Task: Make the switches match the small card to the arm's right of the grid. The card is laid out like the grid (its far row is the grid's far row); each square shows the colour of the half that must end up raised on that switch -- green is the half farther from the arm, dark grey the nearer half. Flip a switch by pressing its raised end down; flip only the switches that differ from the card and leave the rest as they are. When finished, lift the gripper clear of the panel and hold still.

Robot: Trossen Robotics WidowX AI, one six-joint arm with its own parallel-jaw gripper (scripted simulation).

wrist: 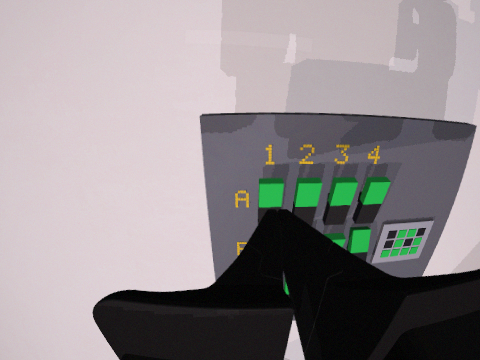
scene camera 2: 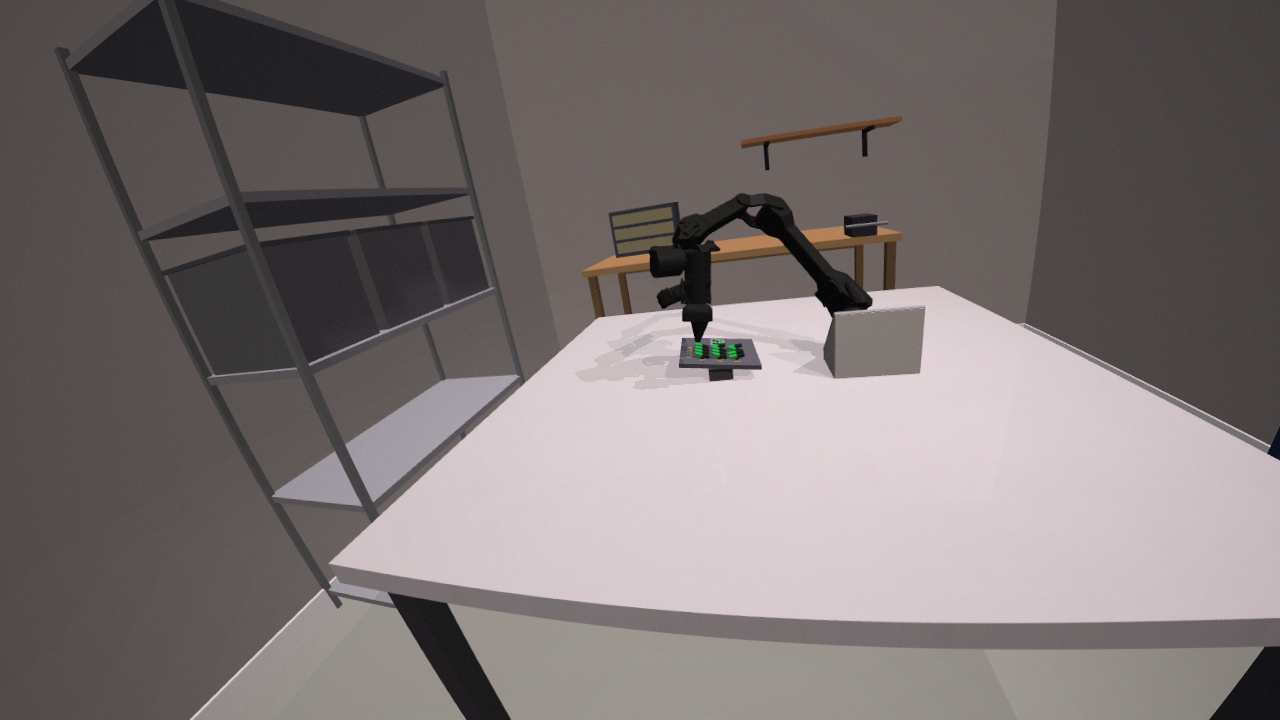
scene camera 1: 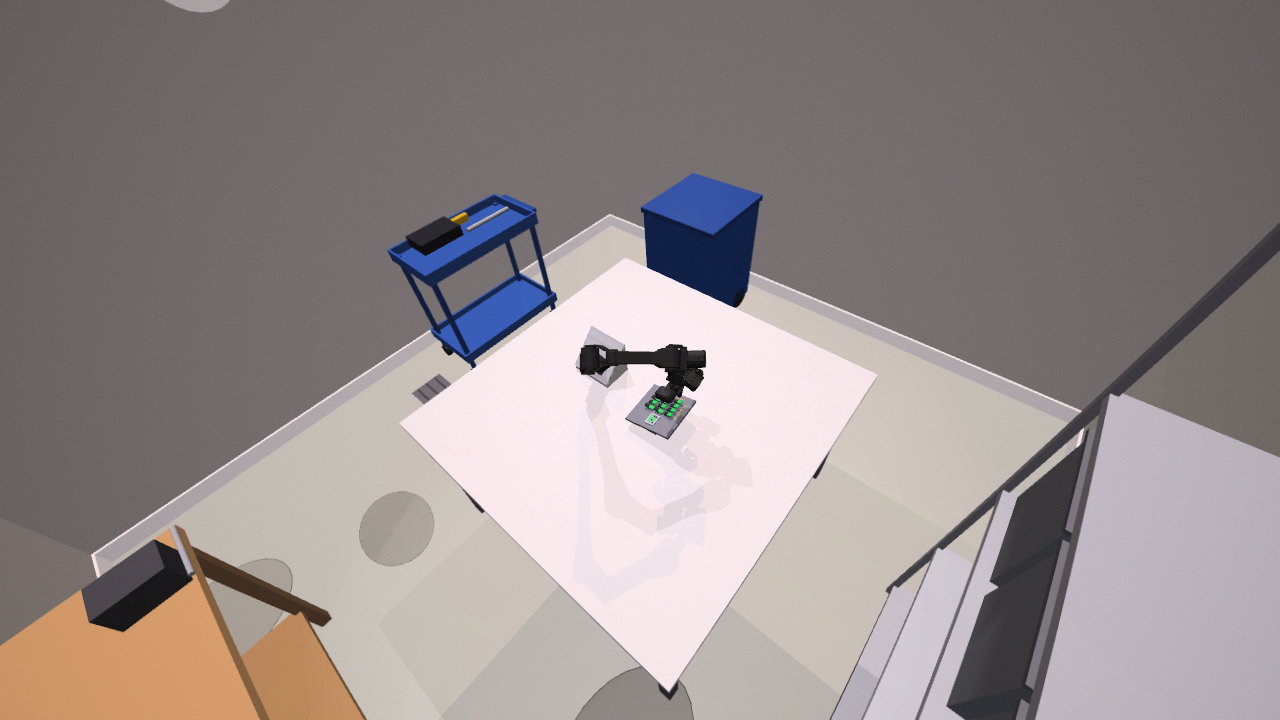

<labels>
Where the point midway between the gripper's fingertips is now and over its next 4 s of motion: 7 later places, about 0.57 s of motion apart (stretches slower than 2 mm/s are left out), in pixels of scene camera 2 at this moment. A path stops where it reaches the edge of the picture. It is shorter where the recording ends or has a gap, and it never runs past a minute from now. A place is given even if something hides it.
The gripper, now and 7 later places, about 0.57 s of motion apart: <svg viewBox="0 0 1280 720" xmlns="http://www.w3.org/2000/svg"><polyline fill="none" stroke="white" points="697,341 697,350 698,352 698,352 697,354 698,326 698,331 697,339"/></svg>
</labels>
